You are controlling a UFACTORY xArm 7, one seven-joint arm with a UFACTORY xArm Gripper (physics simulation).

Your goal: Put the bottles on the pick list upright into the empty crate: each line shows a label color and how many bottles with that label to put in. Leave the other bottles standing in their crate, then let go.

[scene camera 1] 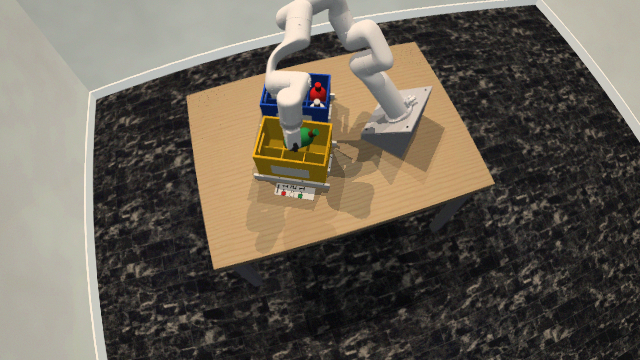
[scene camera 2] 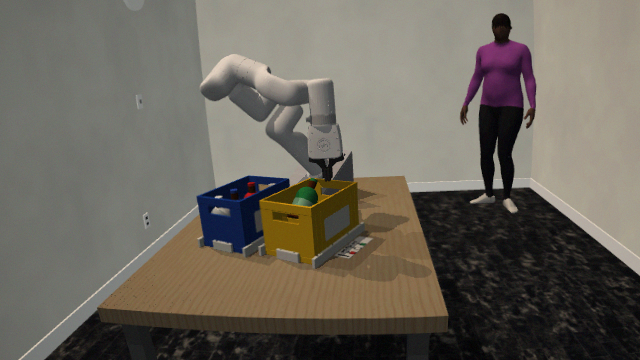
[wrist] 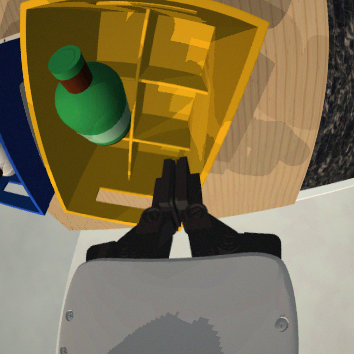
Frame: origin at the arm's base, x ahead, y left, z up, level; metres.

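Seen in the pictures: gripper, fingertip midpoint: (scene camera 1: 293, 148) (scene camera 2: 328, 180) (wrist: 179, 172); arm's base at its link origin: (scene camera 1: 399, 112) (scene camera 2: 320, 168).
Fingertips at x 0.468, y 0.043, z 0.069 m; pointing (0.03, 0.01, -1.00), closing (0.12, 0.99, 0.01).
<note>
Pixels of each thing's top centre, then the offset from my fingertips to it. Level surfaces: height alone.
- blue crate at its top centre: (scene camera 2: 244, 187) (scene camera 1: 295, 88) dx -0.107, dy -0.287, dz -0.034 m
- red bottle at its top centre: (scene camera 2: 251, 182) (scene camera 1: 318, 84) dx -0.203, dy -0.283, dz -0.046 m
- blue-capped bottle at its top centre: (scene camera 2: 233, 189) dx -0.125, dy -0.330, dz -0.046 m
- pick list at its top centre: (scene camera 2: 354, 246) (scene camera 1: 294, 191) dx +0.038, dy +0.070, dz -0.208 m
- wooden table at its surface level: dz -0.209 m
A green bottle (scene camera 1: 306, 136) (scene camera 2: 304, 196) (wrist: 92, 102) with a pale band leans tilted in the yellow crate (scene camera 1: 320, 172) (scene camera 2: 287, 240) (wrist: 80, 172), its cap towards the base side in scene camera 1. My gripper (scene camera 1: 295, 148) (scene camera 2: 327, 178) (wrist: 179, 172) is shut and empty, over the yellow crate and apart from the bottle in the wrist view. The blue crate (scene camera 1: 321, 115) (scene camera 2: 220, 234) (wrist: 10, 85) holds a red bottle (scene camera 1: 318, 93) (scene camera 2: 251, 188), white bottles (scene camera 1: 317, 103) (scene camera 2: 220, 209) and a blue-capped bottle (scene camera 2: 234, 193). The pick list (scene camera 1: 295, 192) (scene camera 2: 354, 247) shows red, white and green marks; its numbers are blurred.
Pale rails (scene camera 1: 300, 181) (scene camera 2: 288, 256) edge the yellow crate. Inside that crate, thin dividers (wrist: 142, 65) form compartments. The robot's wedge base (scene camera 1: 385, 141) stands on the wooden table (scene camera 1: 430, 185) (scene camera 2: 280, 295). A person in purple (scene camera 2: 501, 77) stands beyond the table in scene camera 2.
</note>
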